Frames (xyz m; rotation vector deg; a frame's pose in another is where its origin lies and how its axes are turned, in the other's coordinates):
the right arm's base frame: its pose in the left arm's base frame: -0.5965 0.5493 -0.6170 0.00 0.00 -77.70
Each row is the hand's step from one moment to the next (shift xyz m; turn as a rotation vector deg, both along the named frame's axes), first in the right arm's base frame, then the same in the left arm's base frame.
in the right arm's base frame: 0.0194 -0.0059 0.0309 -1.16 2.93 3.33
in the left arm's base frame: -0.0016 -0.0202 0.0309 2.62 1.76 3.33
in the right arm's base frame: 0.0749 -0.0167 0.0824 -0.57 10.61 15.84
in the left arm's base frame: -0.0004 -0.0767 0.0824 10.25 2.82 15.84
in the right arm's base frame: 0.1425 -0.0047 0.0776 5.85 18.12 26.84
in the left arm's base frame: 0.0258 -0.1402 0.0776 18.95 -1.86 26.84
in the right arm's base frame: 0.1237 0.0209 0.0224 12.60 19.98 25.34
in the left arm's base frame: 0.0468 -0.1164 0.0224 22.21 -8.05 25.34
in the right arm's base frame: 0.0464 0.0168 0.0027 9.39 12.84 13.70
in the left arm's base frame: 0.0263 -0.0418 0.0027 14.55 -6.44 13.70
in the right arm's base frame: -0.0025 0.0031 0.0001 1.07 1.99 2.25
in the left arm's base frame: 0.0025 0.0031 0.0001 2.17 -0.62 2.25
